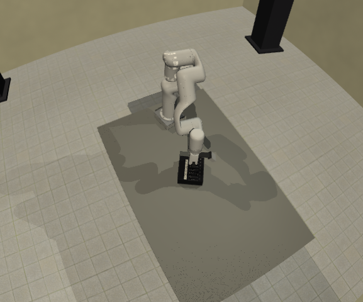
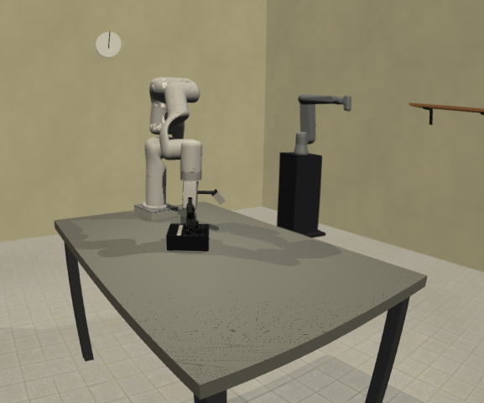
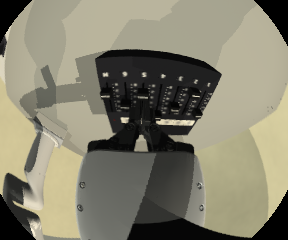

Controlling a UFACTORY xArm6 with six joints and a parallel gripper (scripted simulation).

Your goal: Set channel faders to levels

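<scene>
The master fader cap lies 4 cm to the left of my hand, 3 cm behind it and 1 cm below it.
</scene>
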